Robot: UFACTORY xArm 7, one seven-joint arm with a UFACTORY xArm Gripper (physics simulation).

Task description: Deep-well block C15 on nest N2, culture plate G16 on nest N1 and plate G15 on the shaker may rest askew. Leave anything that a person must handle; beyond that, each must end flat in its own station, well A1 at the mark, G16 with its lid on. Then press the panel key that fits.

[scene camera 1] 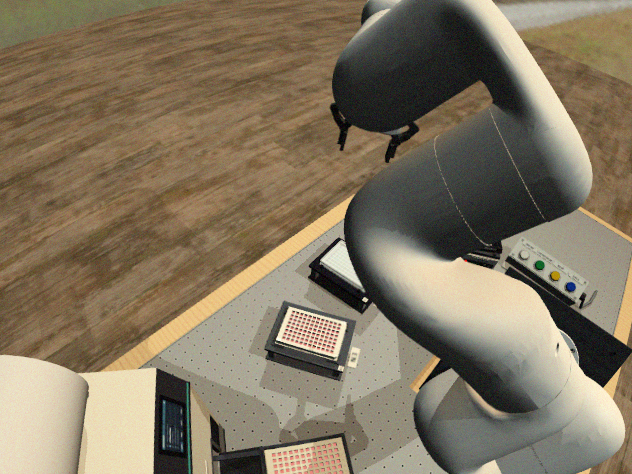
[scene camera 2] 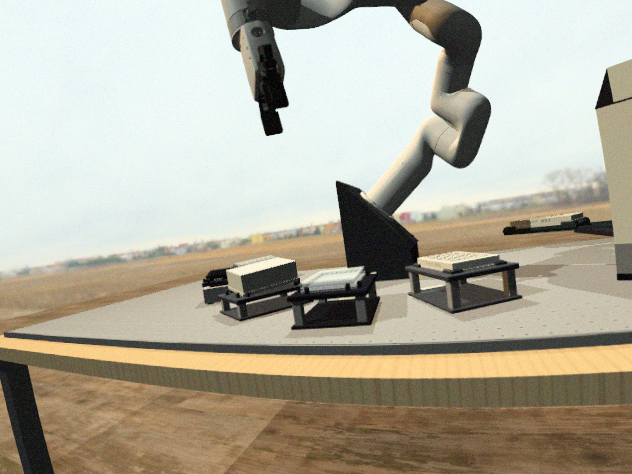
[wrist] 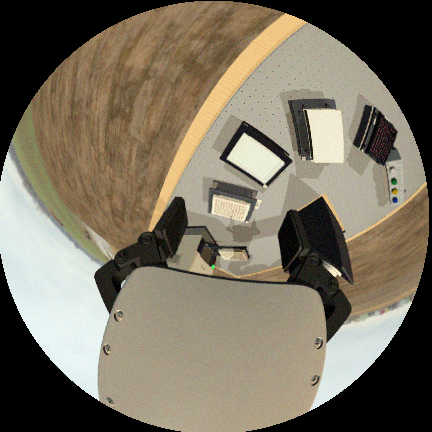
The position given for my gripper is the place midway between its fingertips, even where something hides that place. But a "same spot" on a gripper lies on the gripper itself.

my gripper: scene camera 1; scene camera 2 276, 122; wrist
same spot on my gripper: [scene camera 1: 396, 140] = [wrist: 293, 278]
